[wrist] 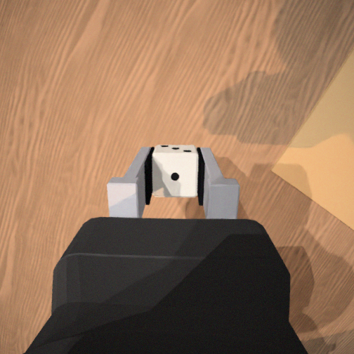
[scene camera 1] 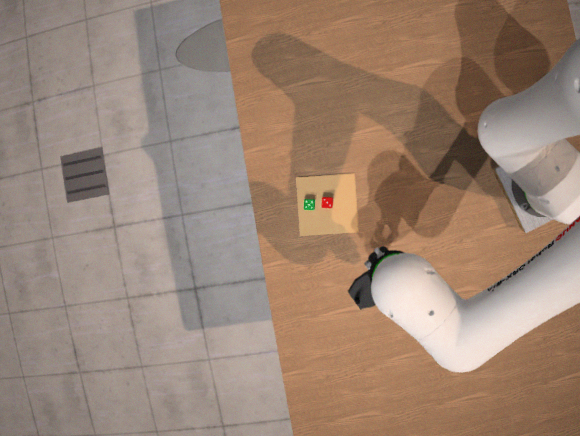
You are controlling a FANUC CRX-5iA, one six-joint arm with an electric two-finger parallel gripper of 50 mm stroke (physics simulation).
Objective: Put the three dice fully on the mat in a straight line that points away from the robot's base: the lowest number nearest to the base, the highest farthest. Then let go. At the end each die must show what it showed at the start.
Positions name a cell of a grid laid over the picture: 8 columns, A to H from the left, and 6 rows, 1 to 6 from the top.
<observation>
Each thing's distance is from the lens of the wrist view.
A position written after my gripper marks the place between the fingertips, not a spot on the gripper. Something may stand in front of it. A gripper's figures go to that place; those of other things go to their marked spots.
my gripper (wrist: D3): 0.17 m
white die (wrist: D3): 0.15 m
</observation>
